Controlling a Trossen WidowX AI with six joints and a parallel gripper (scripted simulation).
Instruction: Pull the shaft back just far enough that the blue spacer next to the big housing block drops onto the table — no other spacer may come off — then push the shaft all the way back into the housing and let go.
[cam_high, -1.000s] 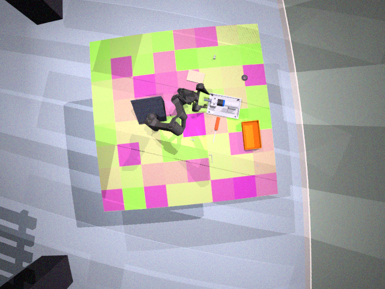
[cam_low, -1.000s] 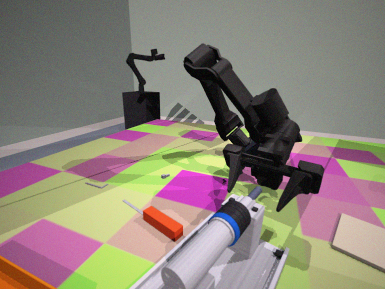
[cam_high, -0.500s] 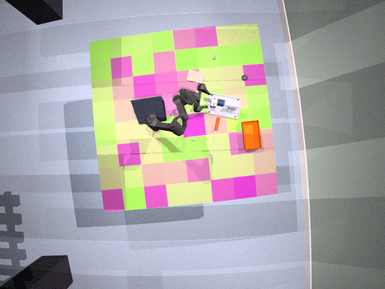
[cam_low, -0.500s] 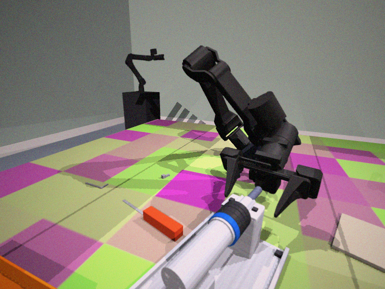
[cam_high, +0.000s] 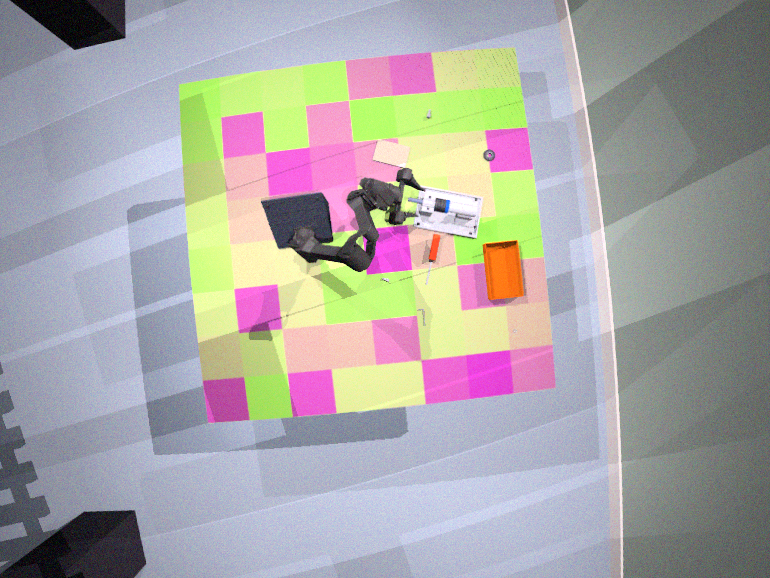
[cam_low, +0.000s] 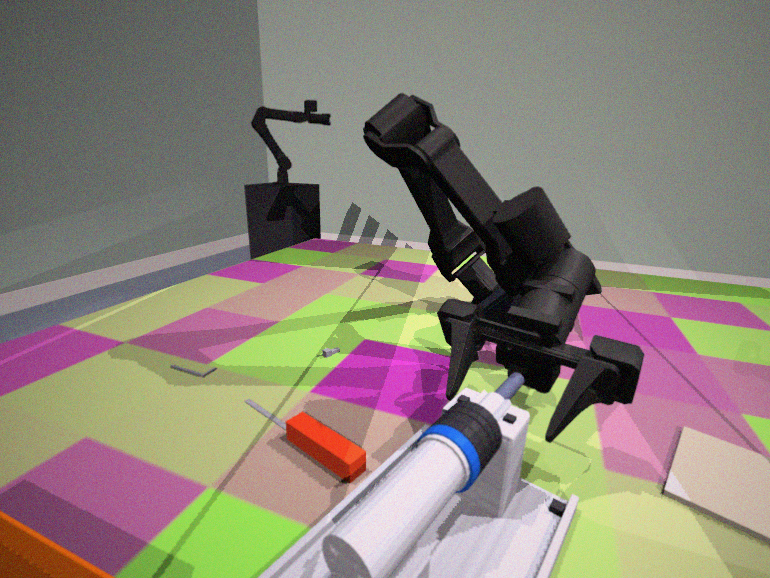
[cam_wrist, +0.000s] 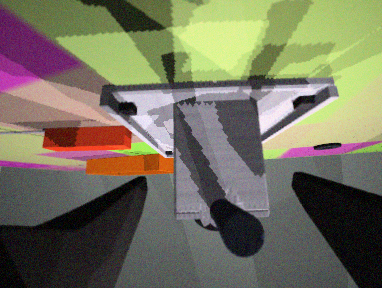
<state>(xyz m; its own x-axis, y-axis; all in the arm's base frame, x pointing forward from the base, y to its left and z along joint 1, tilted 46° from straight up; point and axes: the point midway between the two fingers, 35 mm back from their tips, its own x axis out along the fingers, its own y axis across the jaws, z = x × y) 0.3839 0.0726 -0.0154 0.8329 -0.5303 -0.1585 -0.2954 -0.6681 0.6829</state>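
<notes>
Now: gripper tip 50 mm short of the grey-blue shaft, 10 mm to the left of it and 20 mm below it. From my gripper tip the other things lie so: small bolt: 150 mm behind, 240 mm to the right, 60 mm below; beige card: 70 mm behind, 210 mm to the left, 60 mm below; blue spacer: 80 mm ahead, 20 mm to the right, 20 mm above.
</notes>
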